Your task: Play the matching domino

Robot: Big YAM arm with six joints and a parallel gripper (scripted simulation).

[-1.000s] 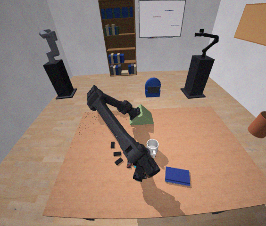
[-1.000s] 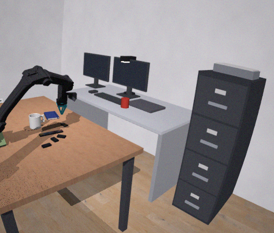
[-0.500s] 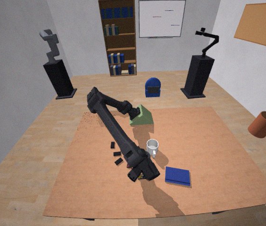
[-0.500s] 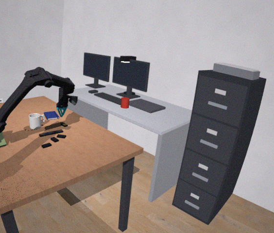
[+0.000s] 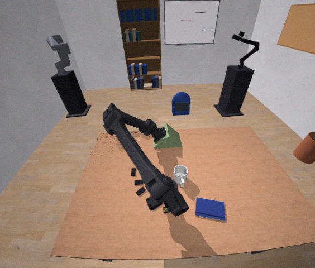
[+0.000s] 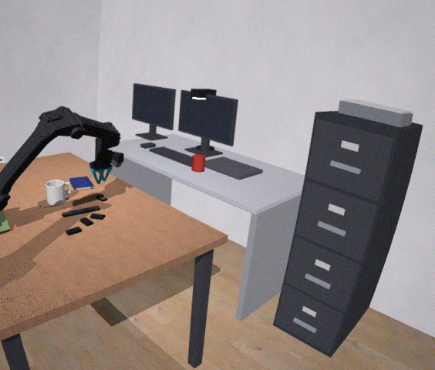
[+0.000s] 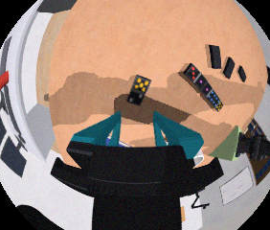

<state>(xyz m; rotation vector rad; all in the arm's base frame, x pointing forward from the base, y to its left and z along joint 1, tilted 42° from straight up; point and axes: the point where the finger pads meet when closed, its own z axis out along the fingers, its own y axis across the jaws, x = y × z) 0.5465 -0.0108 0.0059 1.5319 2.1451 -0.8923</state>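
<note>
Now: hand 8 cm above the domino. The rest, counted from my hand: blue book (2 cm ahead, 22 cm to the left, 8 cm below).
</note>
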